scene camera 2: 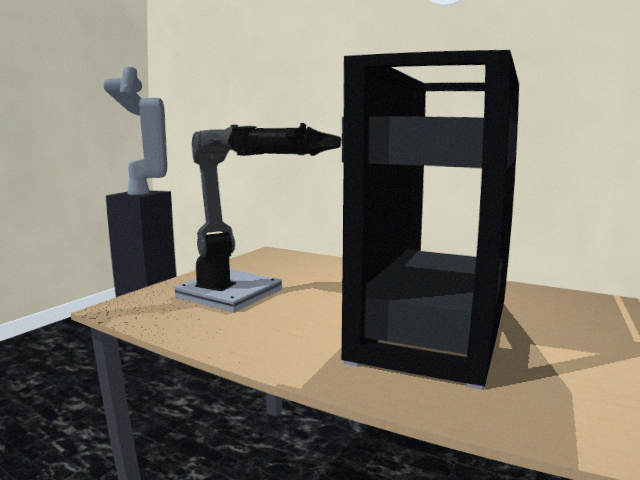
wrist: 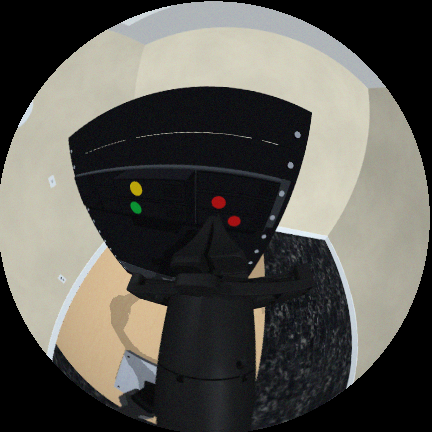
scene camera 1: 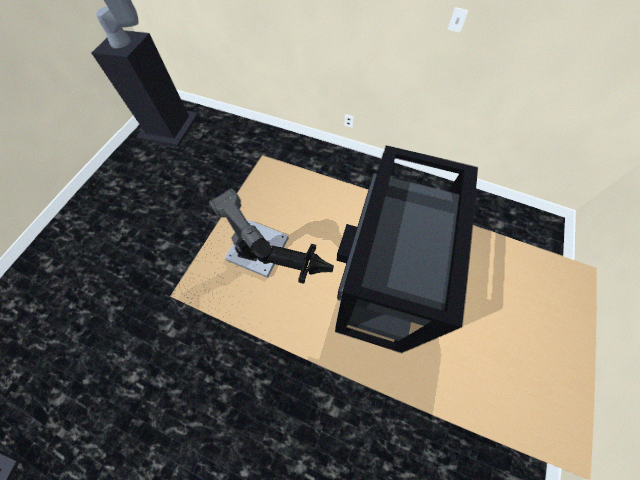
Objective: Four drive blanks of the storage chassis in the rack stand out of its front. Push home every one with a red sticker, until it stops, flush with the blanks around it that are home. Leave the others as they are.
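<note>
The storage chassis (scene camera 1: pixel 421 237) (scene camera 2: pixel 434 142) sits high in the black rack (scene camera 1: pixel 463 248) (scene camera 2: pixel 353 217) (wrist: pixel 200 110). In the wrist view, the blanks with a yellow sticker (wrist: pixel 136 188) and a green sticker (wrist: pixel 135 207) stand out of the front, one above the other, left of the divider. Right of it, the blanks with an upper red sticker (wrist: pixel 218 202) and a lower red sticker (wrist: pixel 234 220) look about level with the front around them; the fingers partly cover the area below. My gripper (scene camera 1: pixel 332 267) (scene camera 2: pixel 339 140) (wrist: pixel 215 221) is shut and empty, its tips a little before the front.
A second chassis (scene camera 2: pixel 418 322) sits at the bottom of the rack. The rack stands on the wooden table (scene camera 1: pixel 527 330) (scene camera 2: pixel 248 356). The protruding block (scene camera 1: pixel 347 242) is beside the gripper in scene camera 1. Another arm stands on a dark pedestal (scene camera 1: pixel 142 85) (scene camera 2: pixel 139 237) beyond the table.
</note>
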